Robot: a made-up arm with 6 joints.
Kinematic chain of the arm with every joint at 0, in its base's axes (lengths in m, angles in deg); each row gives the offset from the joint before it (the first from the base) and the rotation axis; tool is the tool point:
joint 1: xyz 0 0 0.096 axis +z
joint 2: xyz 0 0.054 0 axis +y
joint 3: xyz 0 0 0.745 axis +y
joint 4: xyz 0 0 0.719 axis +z
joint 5: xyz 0 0 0 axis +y
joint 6: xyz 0 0 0.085 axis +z
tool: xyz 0 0 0
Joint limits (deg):
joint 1: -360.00..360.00
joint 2: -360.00..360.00
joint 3: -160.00..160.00
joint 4: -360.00..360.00
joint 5: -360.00..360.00
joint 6: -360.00..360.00
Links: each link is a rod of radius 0.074 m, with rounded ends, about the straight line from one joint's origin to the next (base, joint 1, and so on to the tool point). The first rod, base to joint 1, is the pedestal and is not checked.
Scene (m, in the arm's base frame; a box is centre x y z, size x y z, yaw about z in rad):
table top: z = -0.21
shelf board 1: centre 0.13 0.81 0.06 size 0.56 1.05 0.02 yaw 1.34
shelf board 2: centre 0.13 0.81 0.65 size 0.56 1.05 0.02 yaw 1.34
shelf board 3: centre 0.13 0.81 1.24 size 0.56 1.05 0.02 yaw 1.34
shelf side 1: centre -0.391 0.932 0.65 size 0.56 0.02 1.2 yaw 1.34
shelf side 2: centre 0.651 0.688 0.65 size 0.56 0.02 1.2 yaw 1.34
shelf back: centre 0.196 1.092 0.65 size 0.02 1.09 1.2 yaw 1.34
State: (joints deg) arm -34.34 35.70 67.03 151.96 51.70 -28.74
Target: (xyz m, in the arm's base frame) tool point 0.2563 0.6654 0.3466
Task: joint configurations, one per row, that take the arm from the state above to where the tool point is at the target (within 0.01 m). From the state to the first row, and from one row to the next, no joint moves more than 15 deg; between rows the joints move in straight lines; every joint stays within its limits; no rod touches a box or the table.
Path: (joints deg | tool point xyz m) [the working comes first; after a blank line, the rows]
Joints at the target: 60.97 8.78 124.79 141.59 58.03 -28.74
Straight joint move there: touches shelf side 2.

1: -23.87 27.29 81.73 151.53 51.91 -28.09 | 1.0316 -0.3626 0.5623
2: -13.41 18.89 96.43 151.10 52.13 -27.44 | 0.9572 -0.1394 0.5242
3: -2.94 10.48 111.13 150.67 52.34 -26.79 | 0.8262 0.0446 0.4745
4: 7.52 2.07 125.83 150.25 52.56 -26.14 | 0.6538 0.1746 0.4133
5: 20.53 -5.28 134.09 148.03 55.36 -27.01 | 0.4986 0.2839 0.4032
6: 33.53 -12.64 142.35 145.81 58.16 -27.87 | 0.3335 0.3345 0.3809
7: 46.53 -19.99 150.61 143.60 60.96 -28.74 | 0.1774 0.3297 0.3466
8: 53.75 -5.61 137.70 142.59 59.50 -28.74 | 0.2350 0.4871 0.3697
9: 60.97 8.78 124.79 141.59 58.03 -28.74 | 0.2563 0.6654 0.3466

